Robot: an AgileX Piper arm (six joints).
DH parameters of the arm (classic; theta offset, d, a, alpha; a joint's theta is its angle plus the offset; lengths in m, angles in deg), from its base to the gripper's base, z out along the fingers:
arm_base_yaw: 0 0.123 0 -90
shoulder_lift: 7.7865 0 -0.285 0
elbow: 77.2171 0 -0.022 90
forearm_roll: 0 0.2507 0 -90
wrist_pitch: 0 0 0 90
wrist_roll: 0 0.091 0 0
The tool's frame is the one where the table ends.
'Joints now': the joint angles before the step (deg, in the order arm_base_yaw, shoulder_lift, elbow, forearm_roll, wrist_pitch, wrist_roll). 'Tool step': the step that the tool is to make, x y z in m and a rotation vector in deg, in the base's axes. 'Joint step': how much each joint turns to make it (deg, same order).
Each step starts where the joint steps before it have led.
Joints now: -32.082 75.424 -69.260 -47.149 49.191 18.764
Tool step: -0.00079 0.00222 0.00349 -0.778 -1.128 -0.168
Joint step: 0.450 -0.538 0.000 -0.947 -0.103 1.363
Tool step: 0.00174 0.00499 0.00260 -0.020 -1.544 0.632
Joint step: 1.044 -0.516 0.001 0.017 -0.243 1.167
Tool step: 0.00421 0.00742 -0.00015 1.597 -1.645 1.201
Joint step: 1.489 -0.302 -0.002 1.821 -0.011 0.581
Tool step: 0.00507 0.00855 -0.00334 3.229 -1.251 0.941
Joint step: 1.641 -0.003 0.001 3.258 0.806 0.269
